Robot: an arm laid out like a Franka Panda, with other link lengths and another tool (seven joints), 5 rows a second.
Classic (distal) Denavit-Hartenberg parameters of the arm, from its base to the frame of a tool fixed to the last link. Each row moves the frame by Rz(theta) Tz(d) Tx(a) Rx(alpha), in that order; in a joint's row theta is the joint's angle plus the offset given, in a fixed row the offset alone. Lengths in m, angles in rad.
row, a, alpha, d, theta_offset
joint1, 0, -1.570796, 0.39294, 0
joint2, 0, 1.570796, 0, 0
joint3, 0.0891, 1.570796, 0.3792, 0
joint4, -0.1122, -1.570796, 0, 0
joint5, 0, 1.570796, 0.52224, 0
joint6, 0.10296, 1.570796, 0, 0
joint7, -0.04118, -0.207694, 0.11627, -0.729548
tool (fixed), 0, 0, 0.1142, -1.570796
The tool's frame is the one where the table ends.
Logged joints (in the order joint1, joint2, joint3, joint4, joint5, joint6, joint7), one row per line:
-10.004, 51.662, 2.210, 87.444, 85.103, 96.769, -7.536
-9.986, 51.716, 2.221, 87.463, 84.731, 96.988, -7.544
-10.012, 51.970, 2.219, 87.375, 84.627, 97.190, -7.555
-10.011, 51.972, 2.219, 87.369, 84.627, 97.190, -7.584
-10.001, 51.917, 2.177, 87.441, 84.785, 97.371, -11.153
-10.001, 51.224, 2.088, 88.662, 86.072, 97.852, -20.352
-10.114, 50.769, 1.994, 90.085, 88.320, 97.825, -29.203
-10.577, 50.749, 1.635, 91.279, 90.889, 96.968, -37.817
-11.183, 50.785, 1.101, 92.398, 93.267, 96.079, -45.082
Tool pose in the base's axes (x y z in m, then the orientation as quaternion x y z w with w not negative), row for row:
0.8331, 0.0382, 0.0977, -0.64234, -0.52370, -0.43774, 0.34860
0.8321, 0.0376, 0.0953, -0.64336, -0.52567, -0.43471, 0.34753
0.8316, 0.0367, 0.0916, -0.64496, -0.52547, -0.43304, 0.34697
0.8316, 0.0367, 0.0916, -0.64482, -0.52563, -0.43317, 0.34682
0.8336, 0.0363, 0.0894, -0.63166, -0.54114, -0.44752, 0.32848
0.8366, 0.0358, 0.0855, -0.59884, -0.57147, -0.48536, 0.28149
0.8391, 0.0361, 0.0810, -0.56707, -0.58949, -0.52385, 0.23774
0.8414, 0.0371, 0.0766, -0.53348, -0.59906, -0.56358, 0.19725
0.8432, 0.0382, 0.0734, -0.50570, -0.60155, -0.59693, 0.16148
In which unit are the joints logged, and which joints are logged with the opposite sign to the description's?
The joints are logged in degrees. Opposite sign: joint3, joint4.
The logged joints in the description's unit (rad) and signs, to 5 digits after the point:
-0.17460, 0.90167, -0.03857, -1.52619, 1.48533, 1.68894, -0.13153
-0.17429, 0.90261, -0.03876, -1.52652, 1.47883, 1.69276, -0.13167
-0.17474, 0.90705, -0.03873, -1.52498, 1.47702, 1.69629, -0.13186
-0.17472, 0.90708, -0.03873, -1.52488, 1.47702, 1.69629, -0.13237
-0.17455, 0.90612, -0.03800, -1.52613, 1.47978, 1.69944, -0.19466
-0.17455, 0.89403, -0.03644, -1.54744, 1.50224, 1.70784, -0.35521
-0.17652, 0.88609, -0.03480, -1.57228, 1.54147, 1.70737, -0.50969
-0.18460, 0.88574, -0.02854, -1.59312, 1.58631, 1.69241, -0.66003
-0.19518, 0.88637, -0.01922, -1.61265, 1.62782, 1.67689, -0.78683

